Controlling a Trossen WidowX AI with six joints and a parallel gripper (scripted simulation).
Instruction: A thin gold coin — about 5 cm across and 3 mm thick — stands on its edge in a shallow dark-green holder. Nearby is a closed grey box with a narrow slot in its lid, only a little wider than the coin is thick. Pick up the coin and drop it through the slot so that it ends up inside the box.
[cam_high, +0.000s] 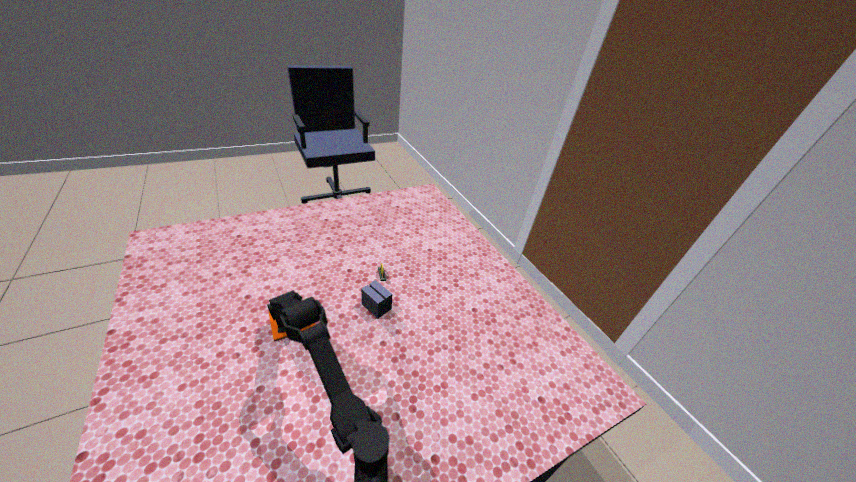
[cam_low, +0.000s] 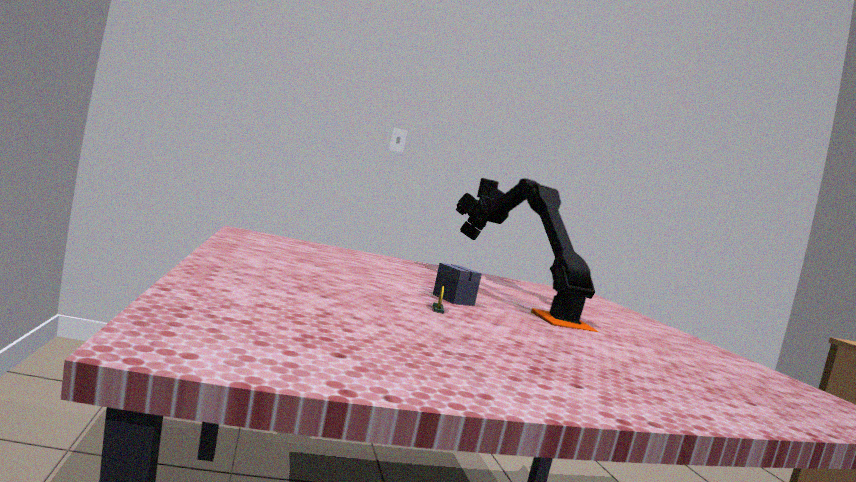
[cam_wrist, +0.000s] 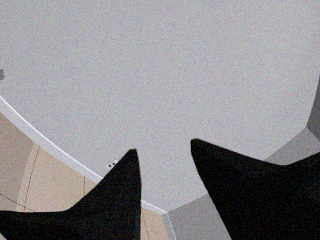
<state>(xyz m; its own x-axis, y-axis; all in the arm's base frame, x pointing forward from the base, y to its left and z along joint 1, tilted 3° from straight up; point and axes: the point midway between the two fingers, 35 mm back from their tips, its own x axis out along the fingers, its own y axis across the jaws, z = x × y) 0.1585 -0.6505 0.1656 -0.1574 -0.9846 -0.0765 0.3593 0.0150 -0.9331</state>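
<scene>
Now: gripper tip 170 mm short of the coin, 840 mm to the right of it and 180 mm above it.
</scene>
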